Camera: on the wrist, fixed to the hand. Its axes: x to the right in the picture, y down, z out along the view.
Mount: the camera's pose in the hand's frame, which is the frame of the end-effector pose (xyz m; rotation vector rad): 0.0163 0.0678 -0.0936 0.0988 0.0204 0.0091
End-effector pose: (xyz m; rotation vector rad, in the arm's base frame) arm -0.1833 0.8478 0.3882 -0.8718 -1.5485 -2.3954
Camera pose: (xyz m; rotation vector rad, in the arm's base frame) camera -0.2035 0.7381 0.4226 -0.8302 -1.6360 -2.2922
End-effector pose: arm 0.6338 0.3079 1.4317 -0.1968 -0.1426 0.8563
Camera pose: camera 0.6136 0.3529 1.3259 -0.1137 -0.0801 0.8680
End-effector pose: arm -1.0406 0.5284 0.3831 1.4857 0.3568 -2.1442
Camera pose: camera -0.9341 0.5125 0.3381 1.5613 0.2540 -2.1689
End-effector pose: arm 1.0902 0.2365 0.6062 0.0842 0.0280 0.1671
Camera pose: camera 1.0918 0.3135 0.5185 0.1812 0.0562 0.1757
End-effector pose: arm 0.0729 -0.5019 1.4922 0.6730 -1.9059 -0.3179
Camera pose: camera 0.1316 -0.4491 1.5782 0.7302 -1.9143 -0.2114
